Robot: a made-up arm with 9 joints. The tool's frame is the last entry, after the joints. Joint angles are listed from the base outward. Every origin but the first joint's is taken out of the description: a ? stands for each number. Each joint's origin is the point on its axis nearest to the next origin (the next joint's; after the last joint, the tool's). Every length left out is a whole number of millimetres.
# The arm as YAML. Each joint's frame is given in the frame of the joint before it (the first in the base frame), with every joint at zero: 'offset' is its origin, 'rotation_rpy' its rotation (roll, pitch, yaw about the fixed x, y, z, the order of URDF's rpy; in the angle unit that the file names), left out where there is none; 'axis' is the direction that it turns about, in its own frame. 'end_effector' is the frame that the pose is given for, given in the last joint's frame.
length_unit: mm
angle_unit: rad
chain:
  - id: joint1
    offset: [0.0, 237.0, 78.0]
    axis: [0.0, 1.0, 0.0]
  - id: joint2
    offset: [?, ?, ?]
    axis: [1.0, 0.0, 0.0]
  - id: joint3
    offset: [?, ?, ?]
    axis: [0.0, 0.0, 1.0]
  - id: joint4
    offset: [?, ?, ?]
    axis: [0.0, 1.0, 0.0]
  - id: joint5
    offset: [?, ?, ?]
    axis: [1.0, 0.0, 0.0]
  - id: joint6
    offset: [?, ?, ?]
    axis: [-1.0, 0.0, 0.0]
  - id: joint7
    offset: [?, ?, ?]
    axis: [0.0, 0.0, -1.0]
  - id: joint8
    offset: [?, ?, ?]
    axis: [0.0, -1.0, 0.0]
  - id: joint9
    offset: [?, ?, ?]
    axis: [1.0, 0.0, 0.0]
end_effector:
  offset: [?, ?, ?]
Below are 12 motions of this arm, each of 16 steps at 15 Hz.
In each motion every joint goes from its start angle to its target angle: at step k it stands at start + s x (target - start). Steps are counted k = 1, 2, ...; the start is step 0. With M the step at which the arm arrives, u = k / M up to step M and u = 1 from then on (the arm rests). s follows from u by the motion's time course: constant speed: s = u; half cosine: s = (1 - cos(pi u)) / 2; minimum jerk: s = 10 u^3 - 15 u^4 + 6 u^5.
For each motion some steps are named. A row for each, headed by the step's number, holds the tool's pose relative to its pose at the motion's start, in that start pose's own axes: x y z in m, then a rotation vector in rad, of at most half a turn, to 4 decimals.
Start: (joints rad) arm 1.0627 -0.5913 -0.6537 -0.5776 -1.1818 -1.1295 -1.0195 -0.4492 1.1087
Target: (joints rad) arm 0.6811 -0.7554 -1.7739 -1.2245 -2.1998 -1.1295 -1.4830 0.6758 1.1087
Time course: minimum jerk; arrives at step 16
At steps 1, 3, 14, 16:
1: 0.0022 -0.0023 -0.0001 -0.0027 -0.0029 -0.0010
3: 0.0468 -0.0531 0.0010 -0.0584 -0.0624 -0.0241
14: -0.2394 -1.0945 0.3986 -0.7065 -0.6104 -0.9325
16: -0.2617 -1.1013 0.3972 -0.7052 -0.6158 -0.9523

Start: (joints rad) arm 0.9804 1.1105 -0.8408 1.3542 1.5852 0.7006 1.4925 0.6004 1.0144
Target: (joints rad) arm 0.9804 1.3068 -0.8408 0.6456 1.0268 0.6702 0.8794 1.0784 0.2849
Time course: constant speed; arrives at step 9
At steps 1, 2, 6, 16:
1: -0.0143 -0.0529 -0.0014 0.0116 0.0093 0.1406
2: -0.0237 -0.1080 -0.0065 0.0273 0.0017 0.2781
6: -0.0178 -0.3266 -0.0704 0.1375 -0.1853 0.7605
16: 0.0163 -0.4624 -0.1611 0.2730 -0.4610 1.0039

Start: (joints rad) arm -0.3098 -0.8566 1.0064 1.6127 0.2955 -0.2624 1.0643 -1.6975 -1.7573
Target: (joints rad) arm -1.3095 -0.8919 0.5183 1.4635 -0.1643 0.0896 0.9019 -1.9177 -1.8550
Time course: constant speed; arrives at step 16
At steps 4, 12, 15, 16:
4: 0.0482 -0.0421 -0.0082 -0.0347 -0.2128 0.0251
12: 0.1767 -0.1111 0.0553 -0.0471 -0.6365 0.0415
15: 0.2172 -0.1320 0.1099 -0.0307 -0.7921 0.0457
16: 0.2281 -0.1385 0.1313 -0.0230 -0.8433 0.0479

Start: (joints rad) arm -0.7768 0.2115 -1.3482 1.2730 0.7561 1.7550 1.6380 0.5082 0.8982
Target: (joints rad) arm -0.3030 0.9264 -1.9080 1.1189 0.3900 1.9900 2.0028 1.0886 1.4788
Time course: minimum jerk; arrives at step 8
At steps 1, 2, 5, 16:
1: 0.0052 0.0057 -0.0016 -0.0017 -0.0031 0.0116
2: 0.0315 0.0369 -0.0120 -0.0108 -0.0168 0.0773
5: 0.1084 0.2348 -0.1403 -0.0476 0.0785 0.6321
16: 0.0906 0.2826 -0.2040 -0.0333 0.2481 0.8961

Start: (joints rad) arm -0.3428 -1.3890 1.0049 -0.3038 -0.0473 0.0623 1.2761 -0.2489 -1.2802
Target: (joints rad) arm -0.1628 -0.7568 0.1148 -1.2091 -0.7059 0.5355 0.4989 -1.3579 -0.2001
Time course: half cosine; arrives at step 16
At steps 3, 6, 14, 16:
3: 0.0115 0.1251 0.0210 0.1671 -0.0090 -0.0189
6: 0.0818 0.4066 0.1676 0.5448 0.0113 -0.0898
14: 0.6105 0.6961 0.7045 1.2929 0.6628 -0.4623
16: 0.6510 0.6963 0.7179 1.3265 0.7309 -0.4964

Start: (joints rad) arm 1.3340 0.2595 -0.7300 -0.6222 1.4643 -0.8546 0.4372 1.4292 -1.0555
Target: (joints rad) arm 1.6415 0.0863 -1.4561 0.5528 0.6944 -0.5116 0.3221 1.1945 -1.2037
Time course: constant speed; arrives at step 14
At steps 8, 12, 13, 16:
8: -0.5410 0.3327 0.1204 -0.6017 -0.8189 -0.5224
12: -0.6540 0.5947 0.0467 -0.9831 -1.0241 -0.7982
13: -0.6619 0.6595 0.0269 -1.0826 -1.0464 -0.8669
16: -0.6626 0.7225 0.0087 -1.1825 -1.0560 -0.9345

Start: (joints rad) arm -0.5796 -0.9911 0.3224 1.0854 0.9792 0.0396 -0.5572 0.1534 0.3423
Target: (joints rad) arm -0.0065 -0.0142 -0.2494 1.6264 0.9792 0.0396 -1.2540 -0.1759 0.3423
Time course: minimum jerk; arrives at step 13
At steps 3, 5, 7, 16:
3: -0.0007 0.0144 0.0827 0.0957 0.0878 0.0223
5: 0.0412 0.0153 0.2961 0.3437 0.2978 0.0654
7: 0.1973 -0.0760 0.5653 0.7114 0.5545 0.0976
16: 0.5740 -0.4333 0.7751 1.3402 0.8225 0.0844

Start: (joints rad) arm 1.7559 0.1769 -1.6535 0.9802 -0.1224 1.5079 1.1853 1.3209 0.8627
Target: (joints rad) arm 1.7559 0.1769 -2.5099 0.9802 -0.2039 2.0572 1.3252 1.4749 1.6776
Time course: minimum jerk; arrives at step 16
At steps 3, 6, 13, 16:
3: -0.0019 0.0055 -0.0031 0.0299 0.0171 0.0079
6: -0.0140 0.0296 -0.0101 0.1796 0.1016 0.0387
13: -0.0505 0.0782 0.0514 0.7265 0.3772 0.0520
16: -0.0514 0.0795 0.0605 0.7712 0.3967 0.0477

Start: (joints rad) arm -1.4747 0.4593 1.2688 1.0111 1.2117 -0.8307 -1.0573 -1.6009 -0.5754
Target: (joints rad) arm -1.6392 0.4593 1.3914 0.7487 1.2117 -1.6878 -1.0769 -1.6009 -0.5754
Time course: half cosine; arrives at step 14
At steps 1, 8, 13, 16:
1: -0.0002 0.0009 -0.0023 -0.0039 -0.0078 0.0010
8: -0.0249 0.0272 -0.1190 -0.1566 -0.3796 0.0952
13: -0.0515 0.0261 -0.1966 -0.2085 -0.6131 0.1912
16: -0.0525 0.0258 -0.1992 -0.2096 -0.6208 0.1948

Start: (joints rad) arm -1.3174 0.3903 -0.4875 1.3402 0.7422 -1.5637 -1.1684 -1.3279 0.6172
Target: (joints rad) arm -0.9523 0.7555 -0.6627 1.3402 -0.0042 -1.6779 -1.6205 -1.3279 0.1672
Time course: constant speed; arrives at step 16
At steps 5, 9, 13, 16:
5: 0.0843 -0.0243 0.1058 -0.1722 0.0047 -0.1042
9: 0.1279 -0.0550 0.1977 -0.2995 0.0335 -0.1708
13: 0.1513 -0.0930 0.2917 -0.4188 0.0790 -0.2168
16: 0.1570 -0.1251 0.3617 -0.5043 0.1202 -0.2356

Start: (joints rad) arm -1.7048 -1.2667 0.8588 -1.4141 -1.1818 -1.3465 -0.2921 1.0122 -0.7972
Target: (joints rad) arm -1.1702 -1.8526 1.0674 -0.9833 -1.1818 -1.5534 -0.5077 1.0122 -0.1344
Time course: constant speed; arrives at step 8
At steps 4, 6, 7, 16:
4: 0.2458 -0.0866 0.2719 0.8271 0.4938 -0.0908
6: 0.3982 -0.1839 0.3417 1.2414 0.7241 -0.1979
7: 0.4752 -0.2414 0.3544 1.4454 0.8367 -0.2647
16: 0.5501 -0.3019 0.3514 1.6458 0.9486 -0.3397

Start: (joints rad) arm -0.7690 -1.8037 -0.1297 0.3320 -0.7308 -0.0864 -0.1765 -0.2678 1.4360
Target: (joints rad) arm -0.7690 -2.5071 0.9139 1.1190 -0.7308 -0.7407 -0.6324 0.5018 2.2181
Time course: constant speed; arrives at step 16
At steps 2, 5, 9, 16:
2: -0.0785 0.0170 -0.0022 0.0167 0.1628 0.0748
5: -0.1708 0.0571 -0.0018 0.0701 0.4148 0.0973
9: -0.2243 0.1414 -0.0195 0.1994 0.7055 -0.0314
16: -0.0967 0.2628 -0.1892 0.5641 0.8725 -0.5283

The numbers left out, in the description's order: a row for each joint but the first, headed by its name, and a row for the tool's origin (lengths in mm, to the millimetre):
joint2: -149.0 0.0 23.0
joint3: 0.0 87.0 139.0
joint4: 395.0 -11.0 0.0
joint5: -561.0 0.0 -61.0
joint6: 0.0 104.0 101.0
joint7: 0.0 349.0 56.0
joint8: -68.0 -133.0 0.0
joint9: 81.0 0.0 78.0
tool: 0.0 80.0 -179.0

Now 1 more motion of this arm.
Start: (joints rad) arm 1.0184 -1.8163 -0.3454 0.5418 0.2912 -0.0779 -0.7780 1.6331 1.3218
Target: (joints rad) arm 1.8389 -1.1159 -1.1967 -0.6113 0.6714 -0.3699 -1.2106 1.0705 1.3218
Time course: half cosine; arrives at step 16
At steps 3, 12, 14, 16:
3: -0.0031 0.0628 0.0622 0.0926 -0.0495 0.0732
12: -0.2168 0.2305 0.5558 0.7106 -0.1934 0.5809
14: -0.2614 0.2219 0.6011 0.7658 -0.1556 0.6231
16: -0.2773 0.2185 0.6162 0.7844 -0.1387 0.6357

